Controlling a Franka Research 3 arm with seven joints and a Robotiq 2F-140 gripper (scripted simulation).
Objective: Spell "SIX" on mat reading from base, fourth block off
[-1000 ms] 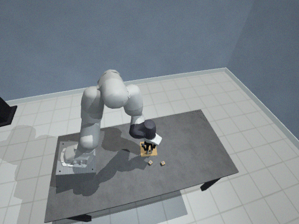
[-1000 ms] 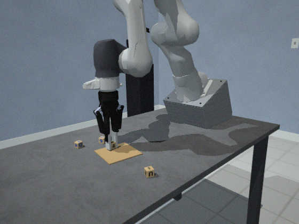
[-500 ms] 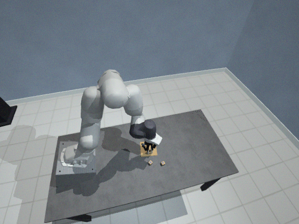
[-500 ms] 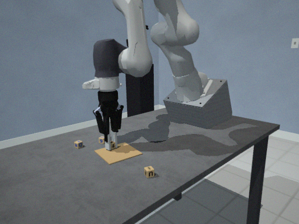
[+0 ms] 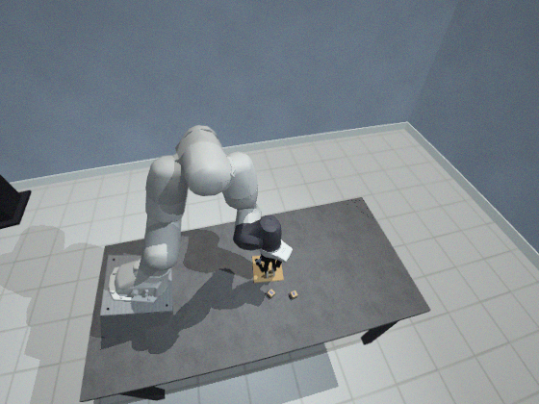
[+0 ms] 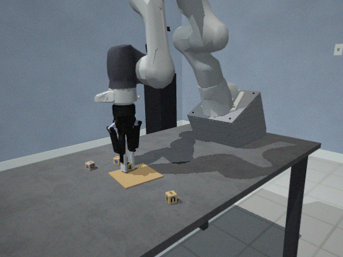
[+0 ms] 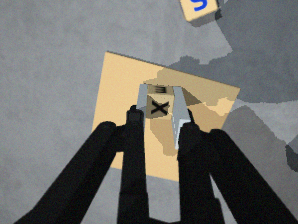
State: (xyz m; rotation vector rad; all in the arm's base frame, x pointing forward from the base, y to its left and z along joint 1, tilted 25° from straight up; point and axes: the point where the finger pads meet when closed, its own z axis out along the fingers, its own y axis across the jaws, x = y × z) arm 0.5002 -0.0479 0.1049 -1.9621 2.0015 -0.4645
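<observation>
The tan mat is 40 mm to the left of my hand and 40 mm below it.
</observation>
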